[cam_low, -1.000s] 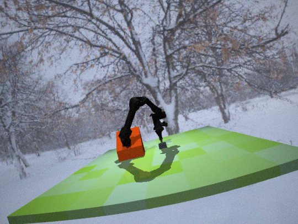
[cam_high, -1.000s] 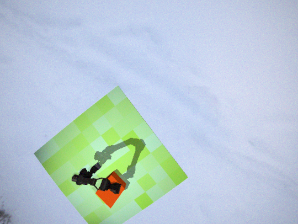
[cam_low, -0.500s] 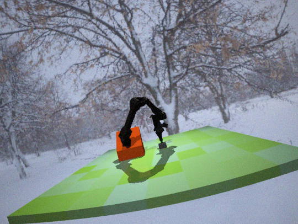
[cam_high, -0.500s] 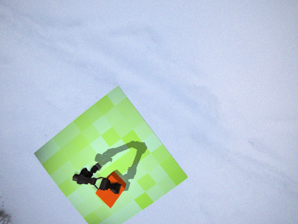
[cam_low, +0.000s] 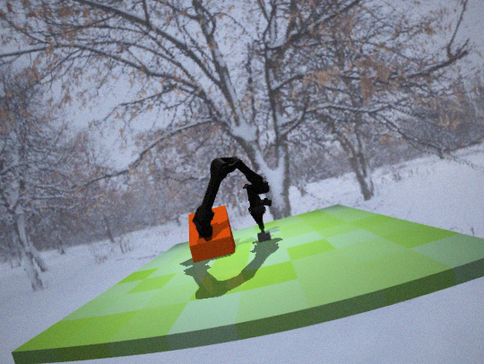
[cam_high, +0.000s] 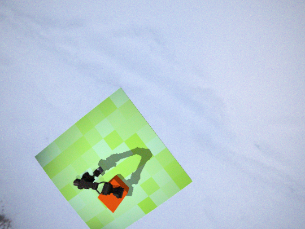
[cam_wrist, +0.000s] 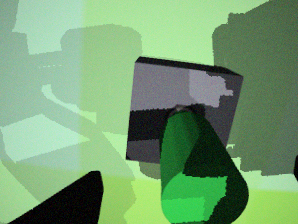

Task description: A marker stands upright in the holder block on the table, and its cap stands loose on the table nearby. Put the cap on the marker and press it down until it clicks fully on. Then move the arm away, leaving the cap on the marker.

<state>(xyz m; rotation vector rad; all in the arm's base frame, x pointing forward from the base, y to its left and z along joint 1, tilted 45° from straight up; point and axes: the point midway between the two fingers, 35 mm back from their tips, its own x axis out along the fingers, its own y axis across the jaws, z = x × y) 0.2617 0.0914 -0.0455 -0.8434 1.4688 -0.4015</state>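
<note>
Now: the green cap 1 cm ahead of my gripper tip. Round my gripper tip: grey holder block (6 cm below, 1 cm ahead).
</note>
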